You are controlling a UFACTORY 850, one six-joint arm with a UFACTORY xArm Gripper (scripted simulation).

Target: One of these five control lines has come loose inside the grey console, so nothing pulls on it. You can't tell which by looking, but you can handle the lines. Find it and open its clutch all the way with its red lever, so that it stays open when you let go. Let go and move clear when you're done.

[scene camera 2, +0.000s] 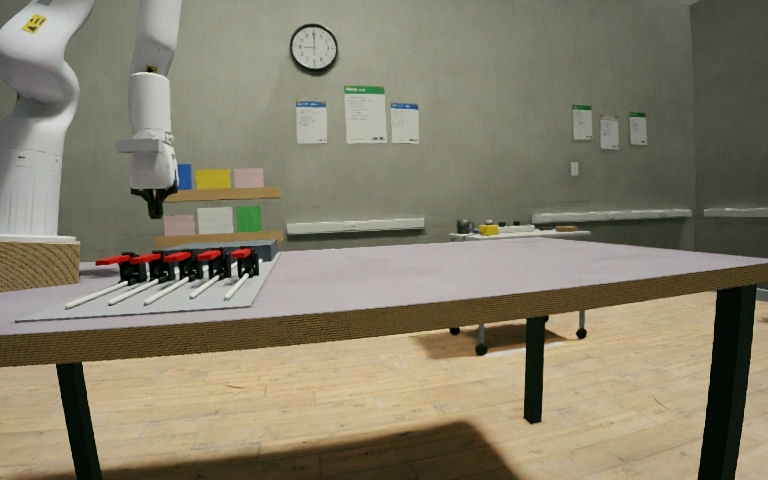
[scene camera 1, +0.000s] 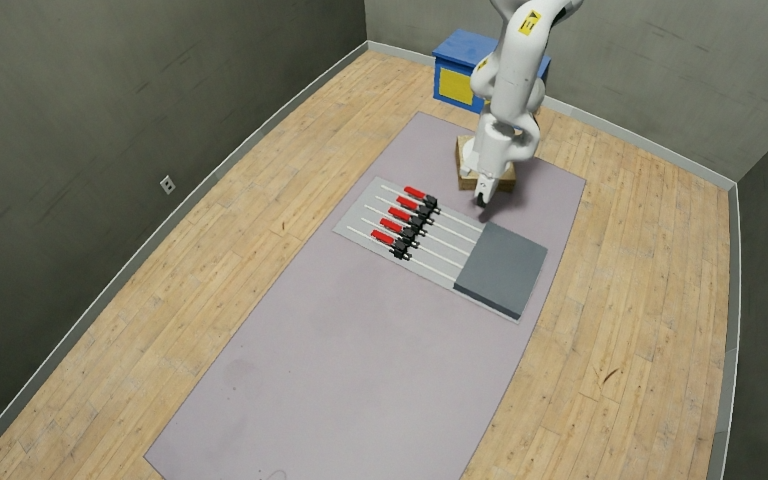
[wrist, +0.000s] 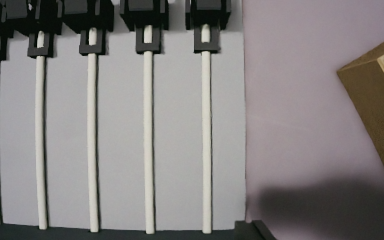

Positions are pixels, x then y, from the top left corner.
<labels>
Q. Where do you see a light grey plate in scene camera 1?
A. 352, 218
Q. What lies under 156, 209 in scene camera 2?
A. The gripper.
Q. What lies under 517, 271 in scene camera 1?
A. A grey console.
</labels>
